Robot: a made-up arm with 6 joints.
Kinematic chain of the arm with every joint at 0, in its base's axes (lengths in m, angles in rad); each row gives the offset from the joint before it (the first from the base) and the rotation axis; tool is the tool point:
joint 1: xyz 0 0 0.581 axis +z
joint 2: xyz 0 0 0 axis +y
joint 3: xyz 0 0 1.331 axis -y
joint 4: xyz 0 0 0 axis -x
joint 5: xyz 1.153 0 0 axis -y
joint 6: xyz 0 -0.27 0 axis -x
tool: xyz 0 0 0
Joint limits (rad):
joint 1: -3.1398..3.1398
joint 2: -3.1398..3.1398
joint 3: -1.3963..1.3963
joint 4: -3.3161..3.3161
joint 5: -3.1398..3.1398
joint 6: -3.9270..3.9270
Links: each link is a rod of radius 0.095 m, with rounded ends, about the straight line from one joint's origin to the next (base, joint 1, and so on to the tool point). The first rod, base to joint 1, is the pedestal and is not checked.
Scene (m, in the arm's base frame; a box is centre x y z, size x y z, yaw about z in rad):
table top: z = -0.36
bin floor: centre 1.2 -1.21 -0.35 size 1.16 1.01 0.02 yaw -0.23
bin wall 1: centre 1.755 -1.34 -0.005 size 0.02 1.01 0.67 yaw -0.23
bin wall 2: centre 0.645 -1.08 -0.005 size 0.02 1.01 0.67 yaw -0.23
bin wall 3: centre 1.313 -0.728 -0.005 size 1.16 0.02 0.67 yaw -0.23
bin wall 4: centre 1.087 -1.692 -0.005 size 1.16 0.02 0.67 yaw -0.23
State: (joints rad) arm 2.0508 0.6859 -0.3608 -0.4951 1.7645 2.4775
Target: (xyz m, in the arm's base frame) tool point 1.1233 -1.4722 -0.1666
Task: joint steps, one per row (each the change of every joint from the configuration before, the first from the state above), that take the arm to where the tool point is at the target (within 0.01 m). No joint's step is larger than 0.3 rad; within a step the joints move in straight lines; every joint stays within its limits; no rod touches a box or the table.
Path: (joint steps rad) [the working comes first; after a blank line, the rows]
Joints at the target: -0.7771 1.3606 0.3251 -0.2463 1.7645 2.4775
Straight joint move there: touches bin wall 3.

1: -0.2829 0.0188 0.0509 0.0213 0.0000 0.0000
2: -0.2830 0.0188 0.0510 0.0213 0.0000 0.0000
3: -0.2829 0.0188 0.0509 0.0213 0.0000 0.0000
4: -0.2829 0.0187 0.0509 0.0213 0.0000 0.0000
5: -0.2830 0.0188 0.0510 0.0213 0.0000 0.0000
6: -0.2829 0.0188 0.0509 0.0213 0.0000 0.0000
7: -0.2829 0.0188 0.0510 0.0213 0.0000 0.0000
8: -0.2830 0.0188 0.0509 0.0213 0.0000 0.0000
9: -0.2829 0.0188 0.0509 0.0213 0.0000 0.0000
10: -0.2829 0.0187 0.0510 0.0213 0.0000 0.0000
11: 0.0007 0.2435 0.0882 0.0179 0.0000 0.0000
12: 0.0007 0.2434 0.0883 0.0179 0.0000 0.0000

